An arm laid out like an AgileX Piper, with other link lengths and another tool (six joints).
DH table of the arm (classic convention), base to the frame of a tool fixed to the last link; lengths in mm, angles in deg. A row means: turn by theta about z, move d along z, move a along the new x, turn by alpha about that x. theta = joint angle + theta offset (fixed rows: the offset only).
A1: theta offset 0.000  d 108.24  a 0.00  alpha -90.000
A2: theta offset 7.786  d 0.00  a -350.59  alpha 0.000
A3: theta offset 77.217  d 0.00  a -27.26  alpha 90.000
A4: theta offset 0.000  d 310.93  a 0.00  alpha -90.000
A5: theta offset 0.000  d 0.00  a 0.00  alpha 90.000
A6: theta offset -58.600  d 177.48  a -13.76  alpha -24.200
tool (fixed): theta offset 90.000  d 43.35  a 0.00  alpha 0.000
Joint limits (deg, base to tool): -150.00..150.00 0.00..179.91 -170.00..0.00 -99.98..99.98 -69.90..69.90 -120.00..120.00
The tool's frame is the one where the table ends.
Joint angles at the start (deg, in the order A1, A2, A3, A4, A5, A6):
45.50 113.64 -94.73 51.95 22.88 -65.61
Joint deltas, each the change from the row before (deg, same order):
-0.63 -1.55 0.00 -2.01 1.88 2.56
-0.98 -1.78 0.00 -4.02 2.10 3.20
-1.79 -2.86 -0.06 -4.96 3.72 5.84
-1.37 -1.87 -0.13 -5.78 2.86 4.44
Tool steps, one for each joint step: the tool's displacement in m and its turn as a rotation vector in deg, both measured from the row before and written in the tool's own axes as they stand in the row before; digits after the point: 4 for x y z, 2 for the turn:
-0.0008 0.0020 -0.0153 -0.42 0.36 0.38
0.0007 -0.0038 -0.0178 0.97 0.70 -0.16
0.0019 -0.0066 -0.0299 0.60 1.04 1.80
0.0050 -0.0121 -0.0193 2.46 1.41 0.65

